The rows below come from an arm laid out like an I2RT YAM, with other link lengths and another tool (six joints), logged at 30 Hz.
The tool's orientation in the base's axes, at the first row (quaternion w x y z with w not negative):
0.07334, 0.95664, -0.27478, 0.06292
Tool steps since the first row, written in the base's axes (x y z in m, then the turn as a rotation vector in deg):
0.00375, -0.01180, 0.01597, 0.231, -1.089, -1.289
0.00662, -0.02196, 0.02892, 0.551, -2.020, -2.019
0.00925, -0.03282, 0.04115, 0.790, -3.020, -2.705
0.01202, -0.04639, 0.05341, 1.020, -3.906, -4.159
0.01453, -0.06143, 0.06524, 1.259, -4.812, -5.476
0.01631, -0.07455, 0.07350, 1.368, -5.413, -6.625
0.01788, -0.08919, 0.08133, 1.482, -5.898, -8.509
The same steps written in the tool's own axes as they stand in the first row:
0.01181, 0.00957, -0.01331, 0.550, 0.653, 1.474
0.02156, 0.01792, -0.02401, 1.182, 1.185, 2.379
0.03134, 0.02691, -0.03390, 1.790, 1.823, 3.246
0.04265, 0.03810, -0.04334, 2.207, 2.289, 4.846
0.05443, 0.05062, -0.05211, 2.664, 2.781, 6.316
0.06403, 0.06154, -0.05778, 2.882, 3.105, 7.558
0.07417, 0.07380, -0.06278, 2.926, 3.251, 9.500

